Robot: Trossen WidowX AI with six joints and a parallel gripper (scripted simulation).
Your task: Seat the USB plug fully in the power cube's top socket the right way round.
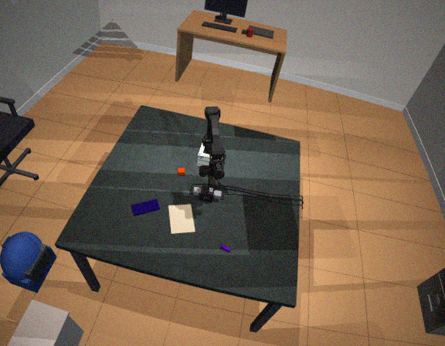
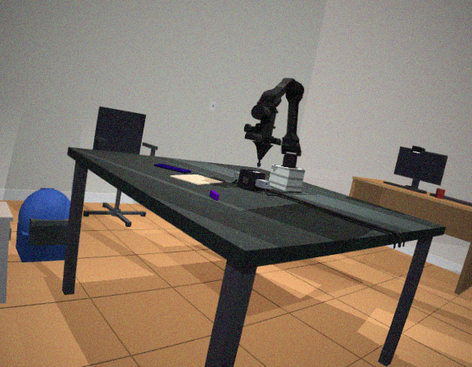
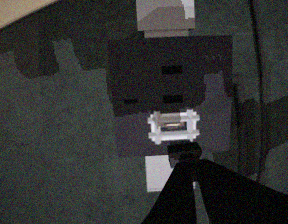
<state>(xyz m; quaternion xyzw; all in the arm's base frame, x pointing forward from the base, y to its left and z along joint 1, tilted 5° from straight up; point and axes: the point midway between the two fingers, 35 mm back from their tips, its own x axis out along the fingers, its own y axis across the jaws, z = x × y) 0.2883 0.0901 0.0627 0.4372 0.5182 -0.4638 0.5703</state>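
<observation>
Right now my gripper tip is 20 mm above the USB plug. Round my gripper tip: beige sheet 200 mm ahead, 120 mm to the right, 130 mm below; then small purple piece 320 mm ahead, 160 mm to the left, 120 mm below; then orange cube 130 mm behind, 220 mm to the right, 120 mm below.
</observation>
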